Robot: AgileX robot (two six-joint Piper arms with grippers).
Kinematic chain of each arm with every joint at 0, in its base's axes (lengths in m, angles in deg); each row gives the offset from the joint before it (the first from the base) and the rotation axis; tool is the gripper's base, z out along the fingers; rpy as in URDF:
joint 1: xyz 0 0 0.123 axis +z
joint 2: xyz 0 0 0 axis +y
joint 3: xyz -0.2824 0 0.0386 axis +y
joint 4: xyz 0.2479 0 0.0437 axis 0.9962 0 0.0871
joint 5: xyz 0 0 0 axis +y
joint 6: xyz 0.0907 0 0.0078 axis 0.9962 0 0.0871
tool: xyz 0 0 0 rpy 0 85 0
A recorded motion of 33 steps. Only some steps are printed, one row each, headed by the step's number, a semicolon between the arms.
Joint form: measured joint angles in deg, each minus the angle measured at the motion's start. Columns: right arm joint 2, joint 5, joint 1, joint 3, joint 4, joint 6; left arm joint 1, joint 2, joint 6, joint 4, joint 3, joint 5.
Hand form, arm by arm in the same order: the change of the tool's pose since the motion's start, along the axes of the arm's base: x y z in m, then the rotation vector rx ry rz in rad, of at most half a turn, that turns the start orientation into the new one. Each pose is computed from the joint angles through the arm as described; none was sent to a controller.
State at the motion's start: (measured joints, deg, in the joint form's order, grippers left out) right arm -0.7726 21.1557 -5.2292 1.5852 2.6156 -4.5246; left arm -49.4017 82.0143 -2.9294 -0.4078 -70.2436 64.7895
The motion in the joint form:
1: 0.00 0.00 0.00 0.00 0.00 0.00; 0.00 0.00 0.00 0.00 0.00 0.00
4: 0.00 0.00 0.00 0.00 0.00 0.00; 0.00 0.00 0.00 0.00 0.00 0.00
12: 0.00 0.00 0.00 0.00 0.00 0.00; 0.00 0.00 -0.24 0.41 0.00 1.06
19: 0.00 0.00 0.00 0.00 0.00 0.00; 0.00 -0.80 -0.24 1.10 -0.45 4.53
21: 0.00 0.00 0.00 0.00 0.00 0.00; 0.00 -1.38 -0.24 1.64 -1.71 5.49
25: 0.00 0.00 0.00 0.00 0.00 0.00; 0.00 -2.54 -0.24 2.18 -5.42 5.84
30: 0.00 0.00 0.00 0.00 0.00 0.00; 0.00 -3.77 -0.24 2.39 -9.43 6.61
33: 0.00 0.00 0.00 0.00 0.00 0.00; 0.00 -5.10 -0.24 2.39 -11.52 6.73
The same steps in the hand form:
1: 0.0000 0.0000 0.0000 0.0000 0.0000 0.0000; 0.0000 0.0000 0.0000 0.0000 0.0000 0.0000
4: 0.0000 0.0000 0.0000 0.0000 0.0000 0.0000; 0.0000 0.0000 0.0000 0.0000 0.0000 0.0000
12: 0.0000 0.0000 0.0000 0.0000 0.0000 0.0000; -0.0006 0.0016 -0.0005 0.0178 0.0076 0.0031
19: 0.0000 0.0000 0.0000 0.0000 0.0000 0.0000; -0.0045 0.0078 0.0040 0.0551 0.0237 0.0022
21: 0.0000 0.0000 0.0000 0.0000 0.0000 0.0000; -0.0050 0.0095 0.0124 0.0495 0.0065 0.0021
25: 0.0000 0.0000 0.0000 0.0000 0.0000 0.0000; -0.0046 0.0103 0.0358 -0.0043 -0.0519 0.0033
30: 0.0000 0.0000 0.0000 0.0000 0.0000 0.0000; -0.0063 0.0129 0.0609 -0.0612 -0.1053 0.0054
33: 0.0000 0.0000 0.0000 0.0000 0.0000 0.0000; -0.0098 0.0169 0.0773 -0.1051 -0.1427 0.0066

